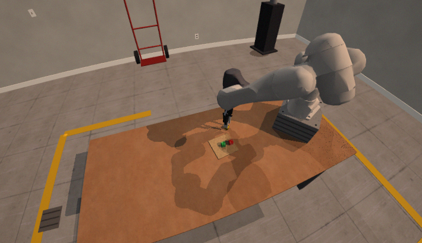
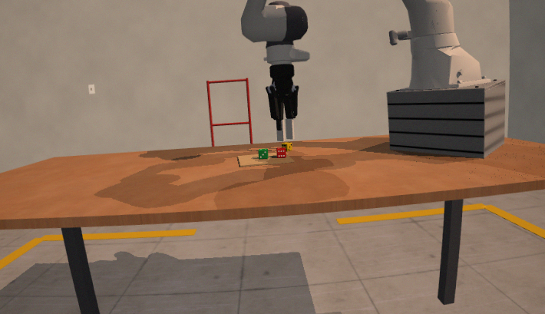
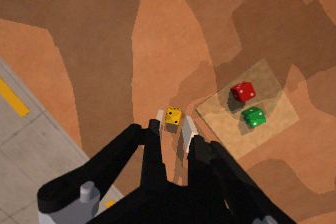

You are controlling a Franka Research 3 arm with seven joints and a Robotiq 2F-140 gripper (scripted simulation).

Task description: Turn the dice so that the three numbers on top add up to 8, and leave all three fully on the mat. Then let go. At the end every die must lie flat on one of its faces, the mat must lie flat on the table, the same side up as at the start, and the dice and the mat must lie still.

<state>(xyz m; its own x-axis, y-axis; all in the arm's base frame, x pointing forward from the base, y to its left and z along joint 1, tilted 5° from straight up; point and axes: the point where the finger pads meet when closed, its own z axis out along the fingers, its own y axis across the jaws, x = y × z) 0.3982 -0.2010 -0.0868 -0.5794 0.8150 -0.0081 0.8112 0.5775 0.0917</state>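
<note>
The yellow die is 5 cm below my hand. From my hand the other things lie so: green die 11 cm to the left, 9 cm ahead, 5 cm below; red die 12 cm to the left, 5 cm below, 4 cm ahead; tan mat 11 cm to the left, 9 cm ahead, 6 cm below.
</note>
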